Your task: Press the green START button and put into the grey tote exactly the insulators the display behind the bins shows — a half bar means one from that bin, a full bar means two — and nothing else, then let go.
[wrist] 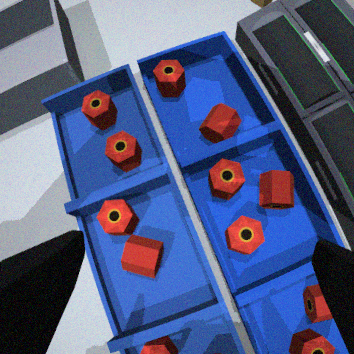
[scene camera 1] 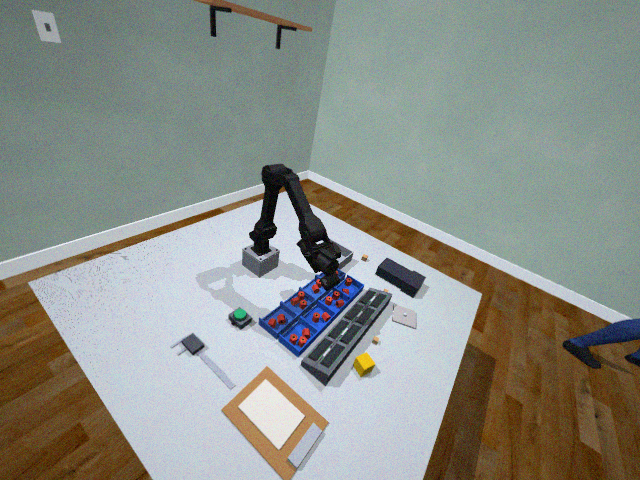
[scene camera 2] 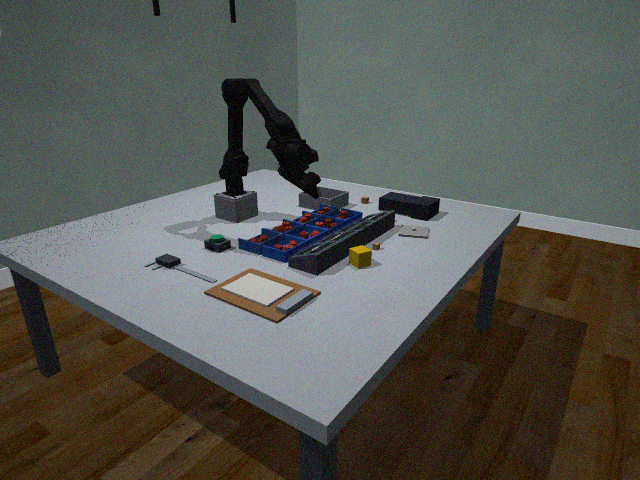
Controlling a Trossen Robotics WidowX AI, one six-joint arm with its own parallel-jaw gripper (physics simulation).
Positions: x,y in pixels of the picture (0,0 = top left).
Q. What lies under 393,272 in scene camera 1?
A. A black box.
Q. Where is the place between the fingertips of the gripper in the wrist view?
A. At 201,248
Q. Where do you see a black box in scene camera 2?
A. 424,208
